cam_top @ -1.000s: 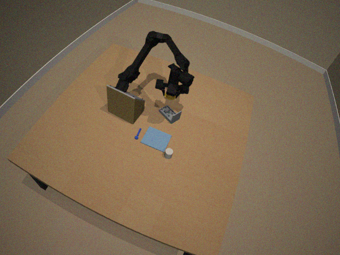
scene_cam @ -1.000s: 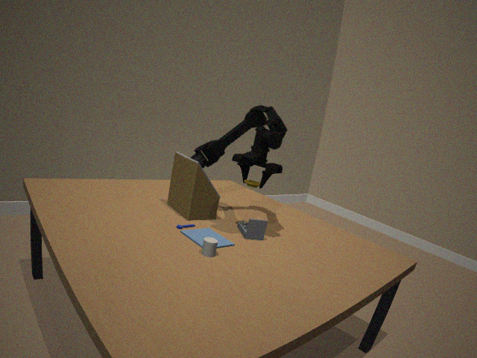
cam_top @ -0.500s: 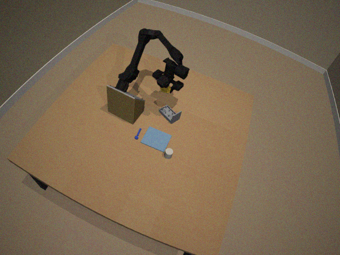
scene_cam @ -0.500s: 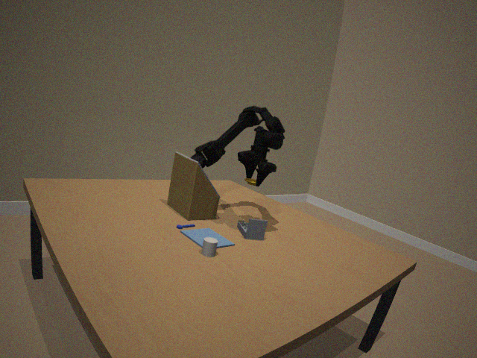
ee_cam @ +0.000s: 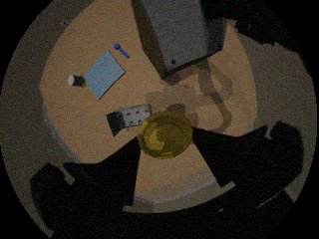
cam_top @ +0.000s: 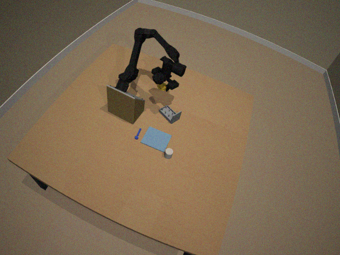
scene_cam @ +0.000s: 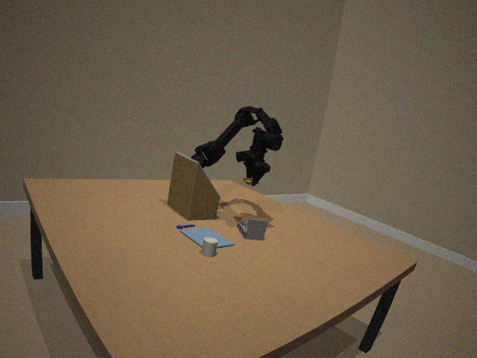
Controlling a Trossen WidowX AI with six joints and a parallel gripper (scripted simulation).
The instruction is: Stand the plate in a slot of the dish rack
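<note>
Right now my gripper tip is 15 cm above the grey dish rack, 8 cm short of it and 4 cm to the left of it. Also, from my gripper tip: blue spoon (26 cm to the right, 17 cm below, 6 cm behind); then yellow plate (1 cm above); then light blue mat (25 cm to the right, 17 cm below, 6 cm ahead).
</note>
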